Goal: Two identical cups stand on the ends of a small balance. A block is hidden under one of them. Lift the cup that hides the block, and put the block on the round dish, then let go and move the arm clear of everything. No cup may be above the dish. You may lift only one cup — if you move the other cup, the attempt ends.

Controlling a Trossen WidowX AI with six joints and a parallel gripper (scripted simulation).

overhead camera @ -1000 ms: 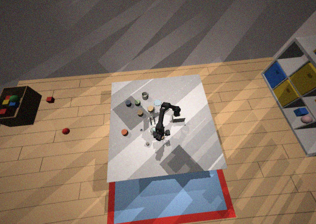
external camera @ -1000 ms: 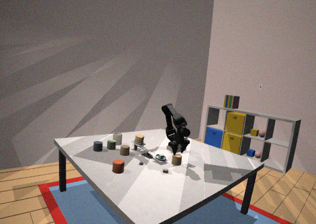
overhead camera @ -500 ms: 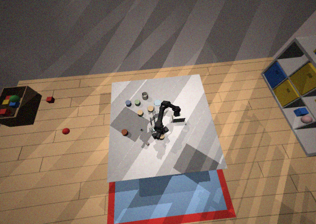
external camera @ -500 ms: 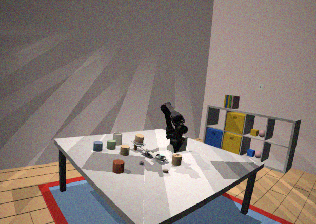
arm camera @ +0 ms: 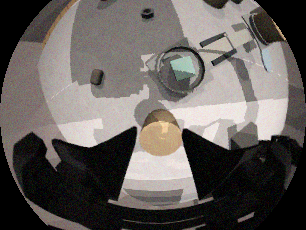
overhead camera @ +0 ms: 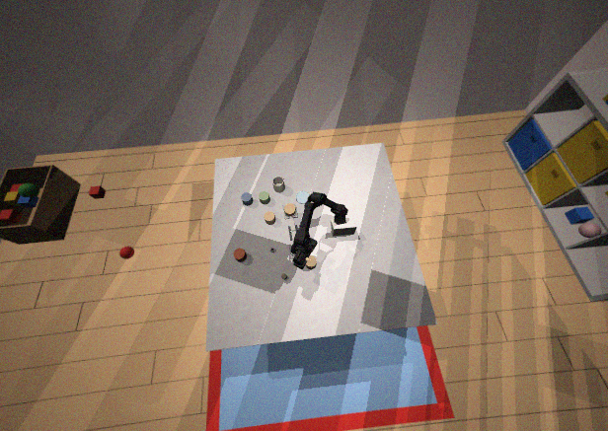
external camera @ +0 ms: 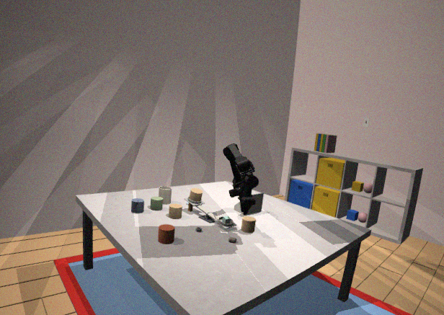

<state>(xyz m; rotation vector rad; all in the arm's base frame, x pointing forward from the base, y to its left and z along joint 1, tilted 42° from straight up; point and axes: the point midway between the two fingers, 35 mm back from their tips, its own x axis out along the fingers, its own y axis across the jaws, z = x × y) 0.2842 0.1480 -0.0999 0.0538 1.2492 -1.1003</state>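
The grey-green block lies 4 cm ahead of my gripper tip, 8 cm to the right of it and 5 cm below it. From my gripper tip the other things lie so: small balance: 3 cm ahead, 21 cm to the right, 7 cm below; dark ring: 19 cm ahead, 13 cm to the right, 9 cm below; red-brown cup: 38 cm ahead, 15 cm to the right, 6 cm below.
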